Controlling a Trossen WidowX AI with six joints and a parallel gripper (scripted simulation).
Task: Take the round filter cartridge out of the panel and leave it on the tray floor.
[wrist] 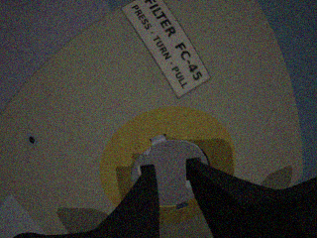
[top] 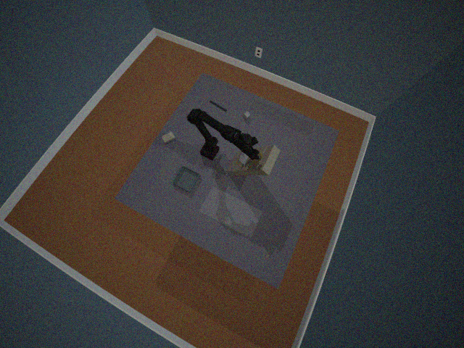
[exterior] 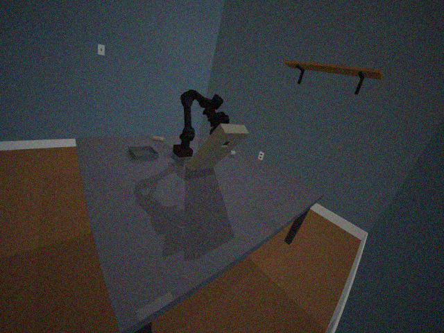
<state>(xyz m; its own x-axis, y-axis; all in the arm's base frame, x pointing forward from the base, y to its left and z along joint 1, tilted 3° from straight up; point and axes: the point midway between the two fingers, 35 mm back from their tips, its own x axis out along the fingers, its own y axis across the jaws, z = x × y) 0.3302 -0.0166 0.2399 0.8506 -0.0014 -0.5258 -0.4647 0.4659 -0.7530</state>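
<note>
The white round filter cartridge is 10 mm below my gripper tip and 10 mm ahead of it. Also, from my gripper tip: cream service panel: 80 mm below, 40 mm behind; small cream block: 730 mm behind, 250 mm below, 30 mm to the right; dark square tray: 430 mm behind, 270 mm to the right, 250 mm below.
</note>
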